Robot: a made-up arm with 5 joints. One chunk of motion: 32 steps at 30 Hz.
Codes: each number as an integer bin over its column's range. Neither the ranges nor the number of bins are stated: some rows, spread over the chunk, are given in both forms.
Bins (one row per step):
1: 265 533 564 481 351 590
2: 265 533 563 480 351 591
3: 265 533 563 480 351 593
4: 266 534 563 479 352 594
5: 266 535 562 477 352 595
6: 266 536 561 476 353 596
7: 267 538 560 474 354 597
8: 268 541 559 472 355 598
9: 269 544 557 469 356 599
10: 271 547 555 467 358 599
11: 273 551 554 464 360 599
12: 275 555 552 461 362 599
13: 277 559 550 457 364 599
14: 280 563 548 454 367 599
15: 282 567 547 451 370 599
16: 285 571 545 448 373 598
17: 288 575 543 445 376 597
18: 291 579 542 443 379 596
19: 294 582 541 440 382 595
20: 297 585 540 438 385 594
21: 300 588 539 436 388 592
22: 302 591 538 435 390 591
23: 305 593 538 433 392 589
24: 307 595 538 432 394 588
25: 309 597 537 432 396 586
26: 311 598 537 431 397 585
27: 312 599 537 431 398 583
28: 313 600 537 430 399 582
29: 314 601 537 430 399 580
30: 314 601 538 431 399 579
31: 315 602 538 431 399 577
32: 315 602 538 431 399 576
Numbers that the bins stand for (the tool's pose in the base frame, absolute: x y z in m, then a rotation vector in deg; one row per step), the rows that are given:
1: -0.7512 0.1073 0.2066 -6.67 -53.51 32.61
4: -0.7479 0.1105 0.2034 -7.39 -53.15 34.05
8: -0.7415 0.1329 0.1906 -9.91 -52.07 35.50
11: -0.7255 0.1650 0.1746 -12.79 -50.27 35.86
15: -0.6967 0.2162 0.1522 -17.48 -46.67 35.86
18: -0.6679 0.2547 0.1361 -20.36 -43.42 34.77
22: -0.6326 0.2931 0.1233 -23.24 -39.46 32.97
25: -0.6102 0.3123 0.1201 -24.32 -37.30 31.17
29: -0.5942 0.3251 0.1201 -25.05 -36.22 29.01
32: -0.5910 0.3283 0.1233 -24.68 -36.22 27.57
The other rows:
2: -0.7512 0.1073 0.2034 -7.03 -53.51 32.97
3: -0.7512 0.1073 0.2034 -7.03 -53.51 33.69
5: -0.7479 0.1137 0.2002 -8.11 -53.15 34.41
6: -0.7479 0.1169 0.1970 -8.47 -52.79 34.77
7: -0.7447 0.1233 0.1938 -9.19 -52.43 35.14
9: -0.7383 0.1425 0.1842 -10.99 -51.71 35.86
10: -0.7319 0.1522 0.1778 -11.71 -50.99 35.86
12: -0.7191 0.1778 0.1682 -13.87 -49.55 35.86
13: -0.7127 0.1906 0.1618 -15.32 -48.83 35.86
14: -0.7031 0.2034 0.1554 -16.40 -47.75 35.86
16: -0.6871 0.2290 0.1457 -18.56 -45.59 35.50
17: -0.6775 0.2418 0.1393 -19.64 -44.50 35.14
19: -0.6583 0.2643 0.1329 -21.44 -42.34 34.41
20: -0.6486 0.2739 0.1297 -22.16 -41.26 34.05
21: -0.6390 0.2835 0.1265 -22.88 -40.18 33.33
23: -0.6230 0.2995 0.1233 -23.96 -38.74 32.25
24: -0.6166 0.3059 0.1233 -24.32 -38.02 31.89
26: -0.6038 0.3155 0.1201 -24.68 -36.94 30.81
27: -0.6006 0.3187 0.1201 -24.68 -36.58 30.09
28: -0.5974 0.3219 0.1201 -25.05 -36.22 29.73
30: -0.5942 0.3251 0.1233 -24.68 -36.22 28.65
31: -0.5910 0.3283 0.1233 -24.68 -36.22 27.93

